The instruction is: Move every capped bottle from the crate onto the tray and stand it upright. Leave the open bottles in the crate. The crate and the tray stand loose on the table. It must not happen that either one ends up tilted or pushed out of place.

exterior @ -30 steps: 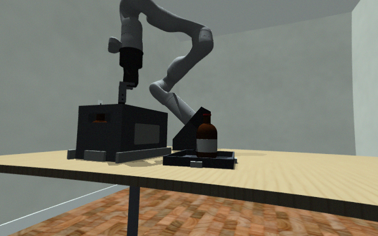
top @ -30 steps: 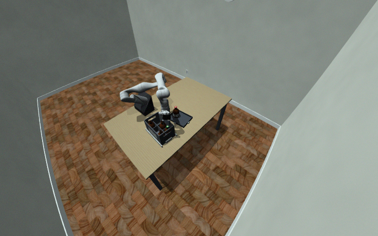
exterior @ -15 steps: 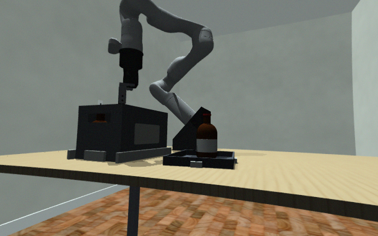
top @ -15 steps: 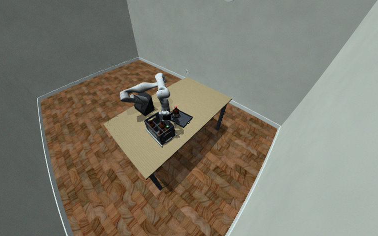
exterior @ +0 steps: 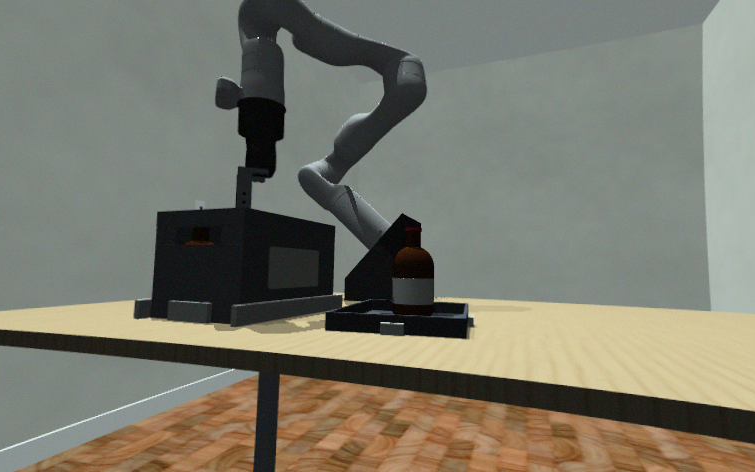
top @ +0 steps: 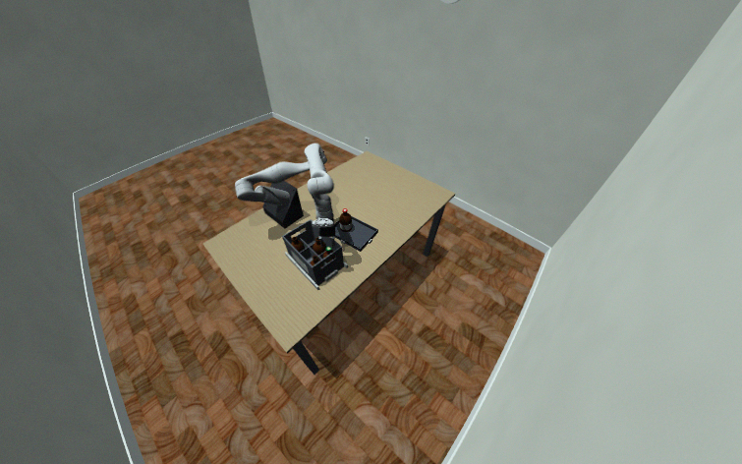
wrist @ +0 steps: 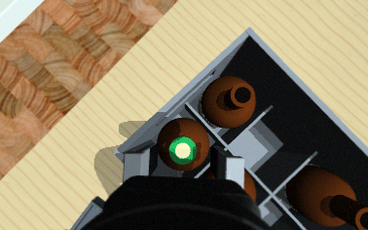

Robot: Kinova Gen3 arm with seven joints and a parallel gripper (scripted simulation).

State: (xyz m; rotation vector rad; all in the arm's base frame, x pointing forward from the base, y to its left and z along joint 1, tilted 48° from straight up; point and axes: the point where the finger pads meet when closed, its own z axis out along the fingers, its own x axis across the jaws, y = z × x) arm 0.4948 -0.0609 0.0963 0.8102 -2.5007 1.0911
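Now: the green-capped bottle 110 mm below my hand. From my hand the other things lie so: black tray: 70 mm behind, 270 mm to the left, 180 mm below; then dark crate: 90 mm behind, 30 mm to the right, 110 mm below.
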